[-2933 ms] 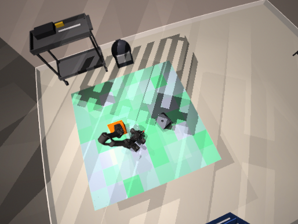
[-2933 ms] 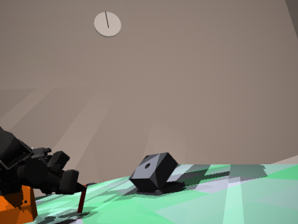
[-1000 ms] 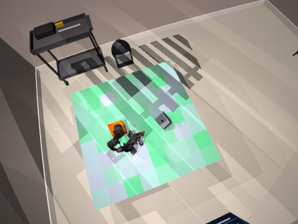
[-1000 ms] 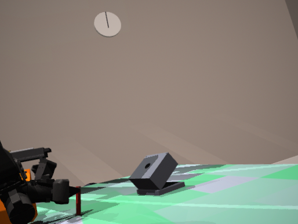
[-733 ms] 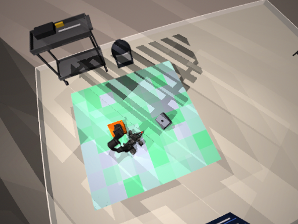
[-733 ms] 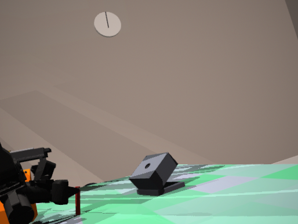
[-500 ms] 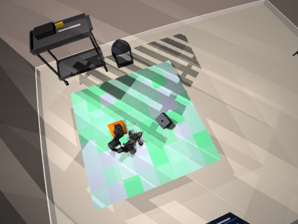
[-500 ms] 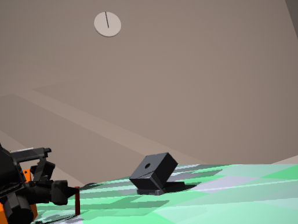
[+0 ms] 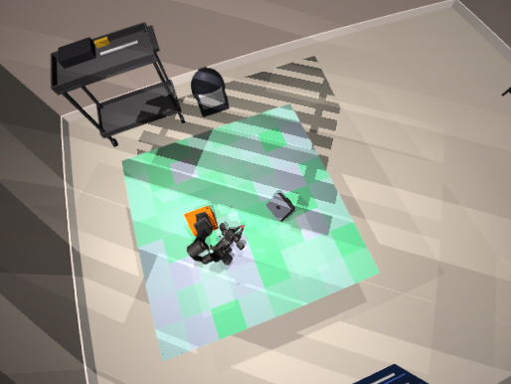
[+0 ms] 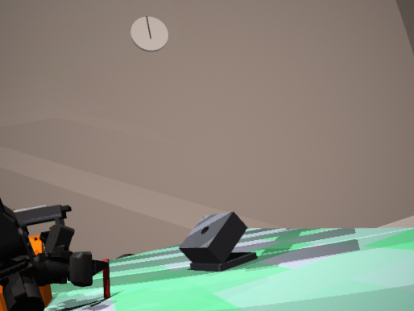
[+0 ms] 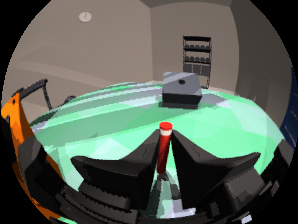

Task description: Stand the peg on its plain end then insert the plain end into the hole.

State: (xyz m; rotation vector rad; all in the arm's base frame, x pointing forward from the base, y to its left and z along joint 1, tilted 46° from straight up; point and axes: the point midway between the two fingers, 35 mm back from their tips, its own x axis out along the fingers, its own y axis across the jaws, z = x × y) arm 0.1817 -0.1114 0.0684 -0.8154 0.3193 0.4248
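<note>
The red peg lies 10 mm below my gripper tip. From my gripper tip the other things lie so: sloped panel: 250 mm ahead, 50 mm to the left.
</note>
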